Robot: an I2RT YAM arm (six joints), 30 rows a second.
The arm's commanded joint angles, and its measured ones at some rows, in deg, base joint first. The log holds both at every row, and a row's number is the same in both.
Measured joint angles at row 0:
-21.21 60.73 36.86 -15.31 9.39 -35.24
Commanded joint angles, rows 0 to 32:
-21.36 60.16 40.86 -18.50 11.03 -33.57
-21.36 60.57 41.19 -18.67 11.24 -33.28
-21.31 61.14 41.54 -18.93 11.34 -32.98
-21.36 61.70 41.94 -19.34 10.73 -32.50
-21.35 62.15 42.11 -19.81 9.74 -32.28
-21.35 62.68 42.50 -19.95 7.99 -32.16
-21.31 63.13 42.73 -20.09 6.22 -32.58
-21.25 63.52 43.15 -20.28 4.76 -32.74
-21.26 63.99 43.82 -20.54 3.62 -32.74
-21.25 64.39 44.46 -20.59 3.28 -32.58
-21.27 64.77 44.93 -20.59 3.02 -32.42
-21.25 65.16 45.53 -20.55 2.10 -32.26
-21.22 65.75 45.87 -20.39 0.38 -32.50
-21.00 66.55 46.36 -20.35 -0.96 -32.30
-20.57 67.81 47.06 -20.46 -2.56 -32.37
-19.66 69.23 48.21 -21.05 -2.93 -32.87
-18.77 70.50 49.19 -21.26 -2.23 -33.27
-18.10 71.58 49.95 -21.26 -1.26 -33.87
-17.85 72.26 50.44 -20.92 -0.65 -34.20
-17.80 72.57 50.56 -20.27 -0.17 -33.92
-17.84 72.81 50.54 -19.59 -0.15 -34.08
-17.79 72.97 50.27 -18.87 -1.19 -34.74
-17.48 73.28 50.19 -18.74 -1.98 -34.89
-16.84 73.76 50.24 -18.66 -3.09 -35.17
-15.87 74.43 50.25 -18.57 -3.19 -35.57
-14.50 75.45 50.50 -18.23 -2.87 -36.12
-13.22 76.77 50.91 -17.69 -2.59 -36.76
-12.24 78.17 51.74 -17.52 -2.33 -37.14
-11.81 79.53 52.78 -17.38 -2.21 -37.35
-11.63 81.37 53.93 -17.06 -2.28 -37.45
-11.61 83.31 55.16 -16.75 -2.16 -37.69
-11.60 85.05 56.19 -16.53 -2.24 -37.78
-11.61 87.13 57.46 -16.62 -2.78 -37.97
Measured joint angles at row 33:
-11.44 84.01 53.12 -18.55 -2.04 -36.86
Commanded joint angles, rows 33 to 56:
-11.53 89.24 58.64 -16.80 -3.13 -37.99
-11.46 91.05 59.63 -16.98 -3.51 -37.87
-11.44 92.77 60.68 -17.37 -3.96 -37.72
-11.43 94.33 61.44 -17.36 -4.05 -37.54
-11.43 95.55 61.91 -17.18 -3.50 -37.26
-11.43 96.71 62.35 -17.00 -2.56 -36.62
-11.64 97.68 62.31 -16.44 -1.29 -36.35
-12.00 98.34 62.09 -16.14 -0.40 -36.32
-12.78 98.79 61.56 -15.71 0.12 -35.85
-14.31 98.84 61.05 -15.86 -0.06 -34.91
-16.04 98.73 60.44 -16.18 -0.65 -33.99
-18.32 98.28 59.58 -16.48 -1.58 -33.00
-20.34 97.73 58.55 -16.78 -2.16 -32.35
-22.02 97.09 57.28 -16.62 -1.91 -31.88
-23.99 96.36 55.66 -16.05 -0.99 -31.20
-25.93 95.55 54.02 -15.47 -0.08 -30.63
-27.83 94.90 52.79 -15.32 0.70 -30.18
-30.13 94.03 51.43 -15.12 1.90 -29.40
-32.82 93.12 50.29 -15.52 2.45 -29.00
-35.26 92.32 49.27 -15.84 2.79 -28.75
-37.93 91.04 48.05 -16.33 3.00 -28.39
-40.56 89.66 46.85 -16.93 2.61 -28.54
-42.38 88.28 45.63 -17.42 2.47 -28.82
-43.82 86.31 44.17 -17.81 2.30 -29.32
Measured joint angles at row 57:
-40.93 90.19 47.99 -15.77 1.52 -30.15
